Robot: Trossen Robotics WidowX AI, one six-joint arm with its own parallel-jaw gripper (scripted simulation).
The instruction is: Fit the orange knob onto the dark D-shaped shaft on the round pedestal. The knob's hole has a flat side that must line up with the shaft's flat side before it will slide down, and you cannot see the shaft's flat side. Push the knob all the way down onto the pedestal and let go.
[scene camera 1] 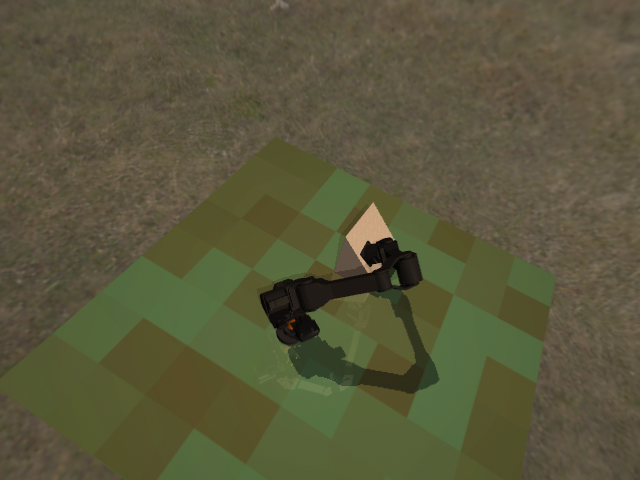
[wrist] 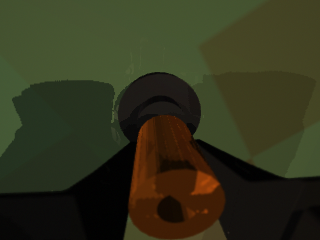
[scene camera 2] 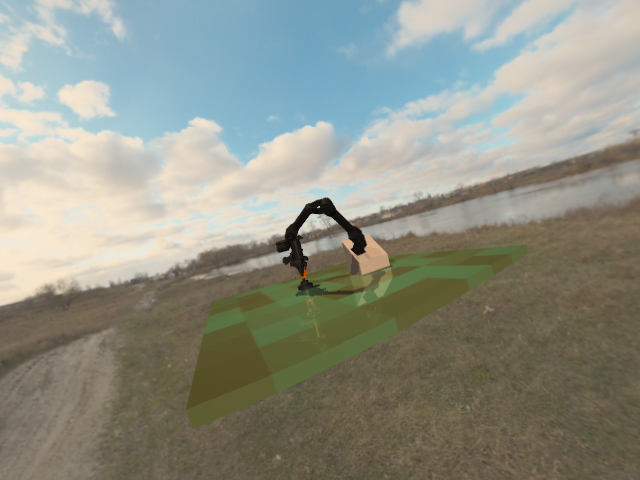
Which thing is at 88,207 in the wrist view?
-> My gripper.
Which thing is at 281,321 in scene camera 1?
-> My gripper.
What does my gripper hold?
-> An orange knob.
